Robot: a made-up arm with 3 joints.
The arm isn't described. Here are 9 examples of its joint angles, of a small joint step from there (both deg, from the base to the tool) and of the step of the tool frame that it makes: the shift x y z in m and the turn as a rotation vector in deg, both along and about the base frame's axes.
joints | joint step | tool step
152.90 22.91 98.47 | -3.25 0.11 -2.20 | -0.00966 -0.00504 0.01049 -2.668 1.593 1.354
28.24 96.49 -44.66 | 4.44 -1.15 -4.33 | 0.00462 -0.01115 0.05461 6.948 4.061 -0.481
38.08 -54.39 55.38 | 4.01 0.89 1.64 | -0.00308 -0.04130 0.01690 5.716 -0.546 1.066
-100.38 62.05 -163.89 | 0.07 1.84 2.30 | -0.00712 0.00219 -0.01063 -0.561 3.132 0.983
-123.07 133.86 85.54 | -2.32 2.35 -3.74 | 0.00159 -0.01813 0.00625 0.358 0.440 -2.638
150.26 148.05 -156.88 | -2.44 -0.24 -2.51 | 0.01219 -0.00303 0.00564 -1.869 -2.356 0.916
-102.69 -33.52 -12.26 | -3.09 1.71 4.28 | -0.01999 -0.01049 0.01036 0.052 3.238 -2.281
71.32 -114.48 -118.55 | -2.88 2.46 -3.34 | 0.01506 -0.01334 -0.01088 -4.868 -2.899 -0.065
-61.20 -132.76 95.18 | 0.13 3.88 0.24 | -0.01011 0.01577 0.00243 2.108 0.914 3.303
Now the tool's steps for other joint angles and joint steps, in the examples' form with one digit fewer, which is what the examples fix.
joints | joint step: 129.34 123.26 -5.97 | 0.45 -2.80 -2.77
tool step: -0.0170 -0.0188 -0.0024 0.71 -1.00 4.36
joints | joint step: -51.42 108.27 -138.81 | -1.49 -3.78 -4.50
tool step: 0.0292 0.0007 -0.0036 -0.24 0.46 -6.54
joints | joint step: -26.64 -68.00 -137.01 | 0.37 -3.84 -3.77
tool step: -0.0117 -0.0112 0.0219 -4.84 -0.54 -3.17
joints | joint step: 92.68 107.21 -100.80 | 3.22 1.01 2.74
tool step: -0.0114 -0.0088 -0.0091 1.89 -1.15 -2.66
